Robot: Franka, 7 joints.
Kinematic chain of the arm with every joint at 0, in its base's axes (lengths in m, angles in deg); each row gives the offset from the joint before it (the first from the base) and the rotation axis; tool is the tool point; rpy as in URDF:
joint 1: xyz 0 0 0.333 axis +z
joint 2: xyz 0 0 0 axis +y
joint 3: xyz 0 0 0.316 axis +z
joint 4: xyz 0.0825 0 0 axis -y
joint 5: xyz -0.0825 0 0.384 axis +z
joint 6: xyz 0 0 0 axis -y
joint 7: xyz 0.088 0 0 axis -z
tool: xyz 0 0 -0.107 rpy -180 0 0
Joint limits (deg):
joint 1: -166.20..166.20
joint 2: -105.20..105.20
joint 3: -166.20..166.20
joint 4: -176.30..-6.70
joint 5: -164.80..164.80
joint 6: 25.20..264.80
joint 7: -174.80..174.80
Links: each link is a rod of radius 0.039 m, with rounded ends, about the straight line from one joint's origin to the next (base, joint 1, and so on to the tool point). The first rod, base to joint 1, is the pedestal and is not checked.
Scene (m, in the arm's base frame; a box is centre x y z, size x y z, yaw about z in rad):
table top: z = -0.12
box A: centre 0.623 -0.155 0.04 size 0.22 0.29 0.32 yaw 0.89
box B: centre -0.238 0.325 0 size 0.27 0.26 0.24 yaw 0.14
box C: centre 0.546 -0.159 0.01 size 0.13 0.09 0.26 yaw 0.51
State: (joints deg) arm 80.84 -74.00 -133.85 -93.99 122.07 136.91 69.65
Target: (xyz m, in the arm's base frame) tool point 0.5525 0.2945 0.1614
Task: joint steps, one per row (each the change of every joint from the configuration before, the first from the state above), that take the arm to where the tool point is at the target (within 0.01 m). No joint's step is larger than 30 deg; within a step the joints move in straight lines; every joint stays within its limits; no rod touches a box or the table.
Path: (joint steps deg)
1: 11.40 -0.12 26.03 11.22 8.55 7.01 0.86
2: 11.40 -0.12 26.02 11.21 8.54 7.02 0.86
3: 11.41 -0.12 26.03 11.22 8.55 7.01 0.86
4: 11.40 -0.12 26.03 11.21 8.54 7.02 0.86
5: 11.40 -0.13 26.02 11.22 8.55 7.01 0.86
6: -3.09 3.32 -28.07 -21.45 -10.20 -5.03 -3.50
7: -3.09 3.31 -28.06 -21.44 -10.20 -5.03 -3.50
8: -3.09 3.32 -28.07 -21.45 -10.21 -5.03 -3.50
9: -3.09 3.31 -28.07 -21.44 -10.20 -5.03 -3.50
10: 16.27 -23.02 5.96 14.92 -2.31 -17.49 9.70

